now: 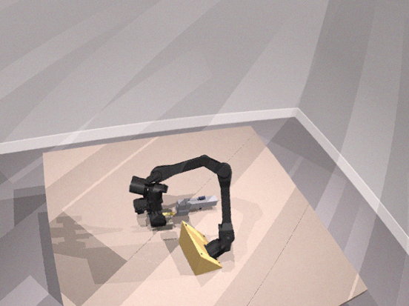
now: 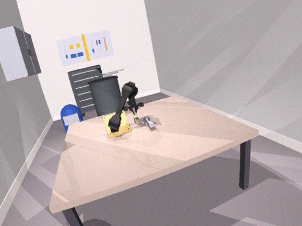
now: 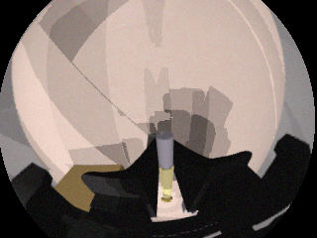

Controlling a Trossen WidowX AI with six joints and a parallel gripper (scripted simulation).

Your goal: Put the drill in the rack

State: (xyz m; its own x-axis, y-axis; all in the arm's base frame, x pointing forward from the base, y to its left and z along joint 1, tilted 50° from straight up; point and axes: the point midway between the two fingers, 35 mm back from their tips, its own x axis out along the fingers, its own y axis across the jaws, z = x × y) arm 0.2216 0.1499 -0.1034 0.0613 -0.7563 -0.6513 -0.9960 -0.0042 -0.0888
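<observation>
Now: gripper tip 4 cm to the left of the drill and 3 cm below it. From my gripper tip the other things lie so: light grey fixture block: 22 cm to the right, 6 cm ahead, 1 cm below; then rack: 5 cm to the right, 3 cm below, 1 cm behind; then blue key: 25 cm to the right, 6 cm ahead.
</observation>
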